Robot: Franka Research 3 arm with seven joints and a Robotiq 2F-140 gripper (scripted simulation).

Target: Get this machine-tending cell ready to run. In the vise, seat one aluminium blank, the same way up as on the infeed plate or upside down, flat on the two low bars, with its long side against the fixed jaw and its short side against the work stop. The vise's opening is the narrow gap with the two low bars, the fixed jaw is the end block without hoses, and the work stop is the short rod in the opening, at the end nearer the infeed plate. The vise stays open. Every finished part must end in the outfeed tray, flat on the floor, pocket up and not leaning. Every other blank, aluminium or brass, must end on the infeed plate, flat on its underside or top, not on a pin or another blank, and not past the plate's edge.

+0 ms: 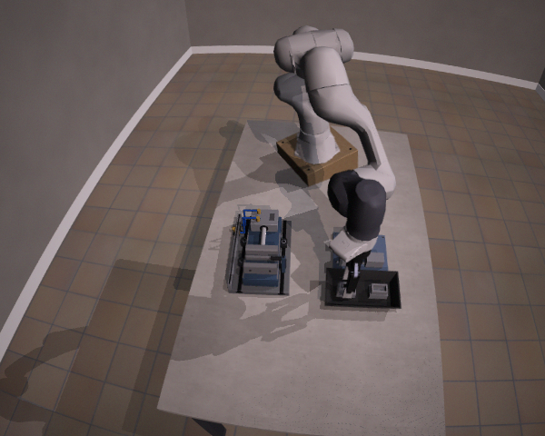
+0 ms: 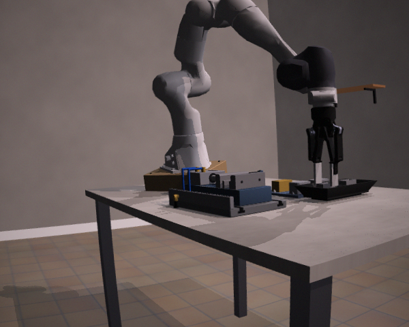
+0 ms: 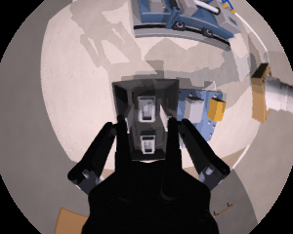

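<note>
Right now the brass blank is 21 cm behind my hand, 3 cm to the left of it and 4 cm below it. From my hand the other things lie so: dark rail: 16 cm behind, 35 cm to the right, 4 cm below.
</note>
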